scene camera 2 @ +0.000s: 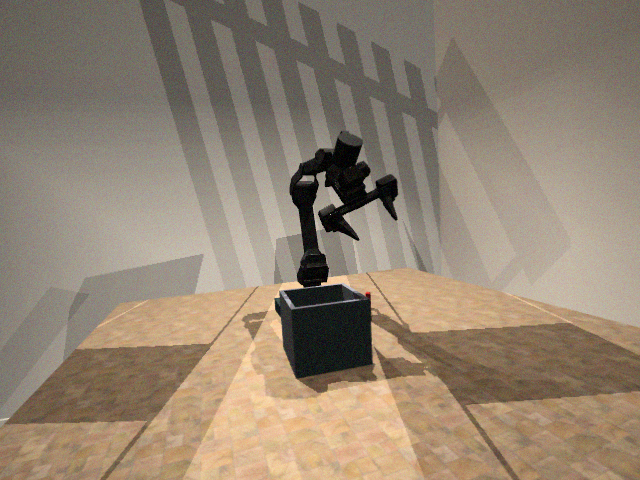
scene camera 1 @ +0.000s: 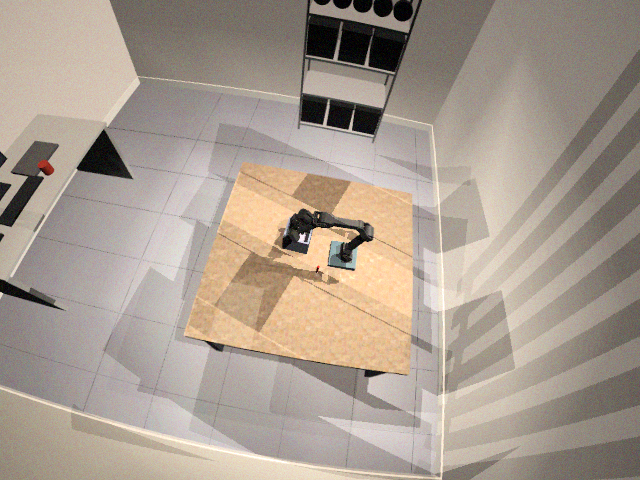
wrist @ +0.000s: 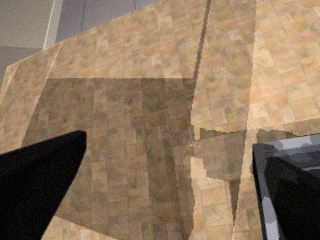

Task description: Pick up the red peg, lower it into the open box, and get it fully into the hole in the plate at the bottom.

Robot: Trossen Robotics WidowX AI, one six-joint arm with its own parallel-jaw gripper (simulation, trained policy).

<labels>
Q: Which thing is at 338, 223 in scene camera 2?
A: My gripper.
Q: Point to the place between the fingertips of my gripper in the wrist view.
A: At 178, 153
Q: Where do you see a dark box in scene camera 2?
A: At 327, 328
</labels>
